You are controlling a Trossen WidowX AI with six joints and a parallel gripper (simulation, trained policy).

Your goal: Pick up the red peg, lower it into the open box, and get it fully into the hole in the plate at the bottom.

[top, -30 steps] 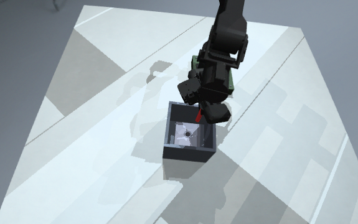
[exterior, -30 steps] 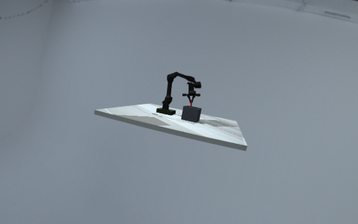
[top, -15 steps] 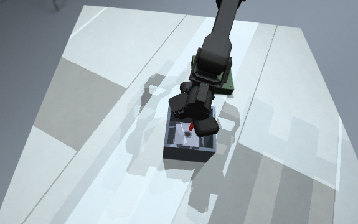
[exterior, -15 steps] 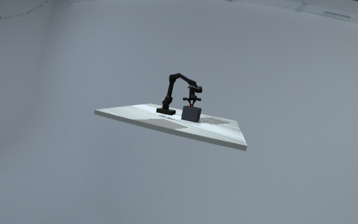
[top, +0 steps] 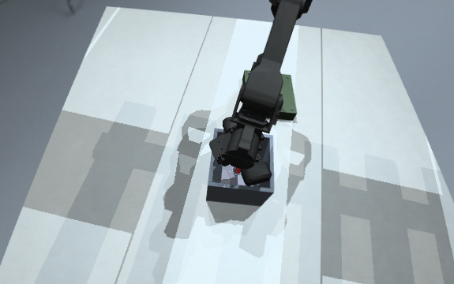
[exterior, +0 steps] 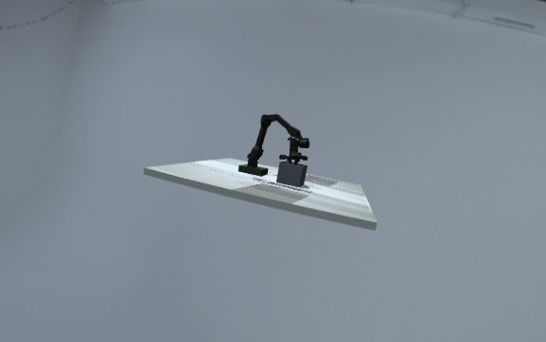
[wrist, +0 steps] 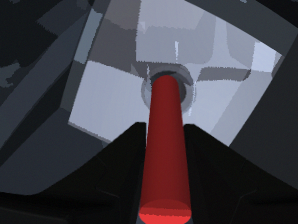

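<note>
The red peg lies right at my gripper tip. The rest, counted from my gripper tip: plate (50 mm below).
</note>
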